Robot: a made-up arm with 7 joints.
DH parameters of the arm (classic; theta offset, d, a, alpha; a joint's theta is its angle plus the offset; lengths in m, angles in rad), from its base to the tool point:
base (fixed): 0.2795 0 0.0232 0
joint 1: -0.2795 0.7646 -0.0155 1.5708
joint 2: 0 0.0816 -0.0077 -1.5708
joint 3: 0 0.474 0.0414 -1.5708
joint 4: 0 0.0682 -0.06 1.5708
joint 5: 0 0.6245 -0.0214 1.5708
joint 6: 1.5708 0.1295 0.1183 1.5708
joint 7: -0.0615 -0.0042 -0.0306 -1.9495
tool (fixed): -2.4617 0.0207 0 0
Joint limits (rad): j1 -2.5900..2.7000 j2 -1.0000..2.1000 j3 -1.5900..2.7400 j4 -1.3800..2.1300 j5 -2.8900..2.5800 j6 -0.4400..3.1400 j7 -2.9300..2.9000
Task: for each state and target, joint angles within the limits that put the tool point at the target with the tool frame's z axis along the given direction. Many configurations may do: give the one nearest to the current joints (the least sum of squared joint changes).
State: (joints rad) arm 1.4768 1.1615 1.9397 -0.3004 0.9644 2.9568 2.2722
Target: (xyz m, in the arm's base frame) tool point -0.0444 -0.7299 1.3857 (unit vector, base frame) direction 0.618 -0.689 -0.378
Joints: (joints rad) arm 1.1955 0.9411 2.0316 -0.3976 1.0194 2.7629 2.6780
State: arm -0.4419 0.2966 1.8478 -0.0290 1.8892 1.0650 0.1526
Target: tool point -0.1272 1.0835 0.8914 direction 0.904 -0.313 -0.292
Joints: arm -1.1091 1.3265 1.8623 0.4930 1.6802 0.9244 0.1168
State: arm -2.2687 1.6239 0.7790 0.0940 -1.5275 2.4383 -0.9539
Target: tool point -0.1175 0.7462 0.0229 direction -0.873 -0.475 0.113
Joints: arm -1.7387 2.1000 0.9144 -0.2326 -1.2951 2.1361 -0.1133
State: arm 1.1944 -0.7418 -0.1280 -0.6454 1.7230 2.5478 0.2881
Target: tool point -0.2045 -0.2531 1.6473 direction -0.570 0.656 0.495
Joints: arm 1.0233 0.0104 -0.1572 -0.8715 2.0793 2.6668 0.5421
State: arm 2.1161 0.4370 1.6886 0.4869 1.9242 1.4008 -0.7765
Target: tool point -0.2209 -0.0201 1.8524 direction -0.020 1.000 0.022
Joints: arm 1.2834 0.1615 1.3610 0.2366 1.7688 1.1814 -1.1457
